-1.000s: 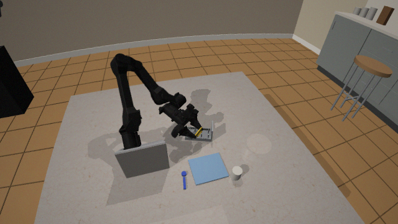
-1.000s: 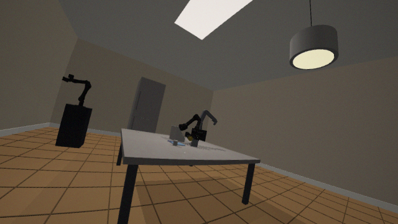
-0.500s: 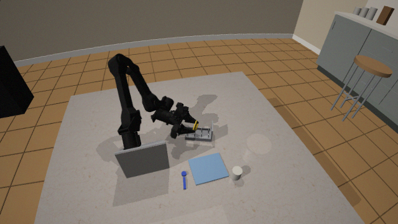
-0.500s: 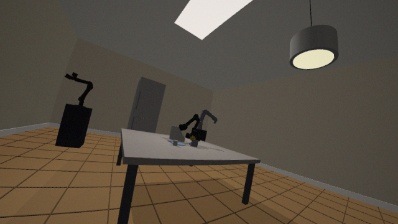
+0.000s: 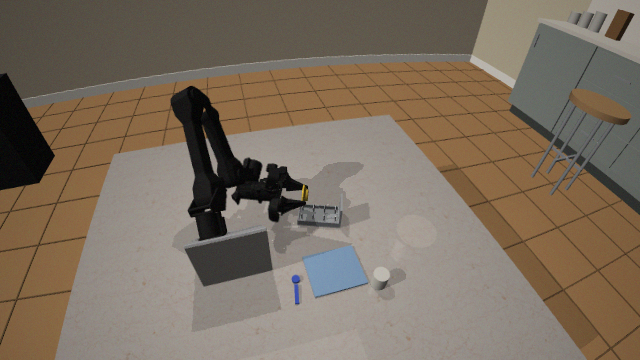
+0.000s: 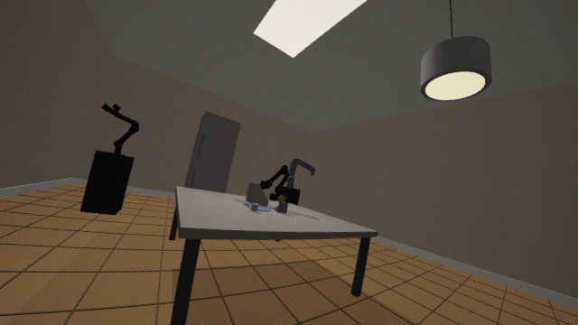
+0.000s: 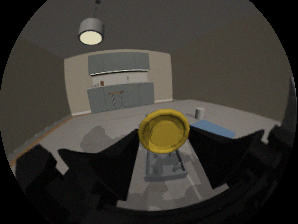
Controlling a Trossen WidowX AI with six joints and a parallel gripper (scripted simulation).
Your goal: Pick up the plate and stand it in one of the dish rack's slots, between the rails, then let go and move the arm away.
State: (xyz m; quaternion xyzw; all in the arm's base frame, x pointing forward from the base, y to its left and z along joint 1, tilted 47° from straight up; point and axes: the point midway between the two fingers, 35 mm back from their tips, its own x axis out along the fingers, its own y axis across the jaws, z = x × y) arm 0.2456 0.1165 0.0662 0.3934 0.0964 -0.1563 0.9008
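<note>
Right now my gripper tip is 70 mm above the grey dish rack, 40 mm short of it and 20 mm to the left of it. Round my gripper tip: yellow plate: 10 mm behind; then blue mat: 220 mm to the right, 90 mm below, 20 mm ahead; then blue spoon: 240 mm to the right, 90 mm below, 90 mm behind.
</note>
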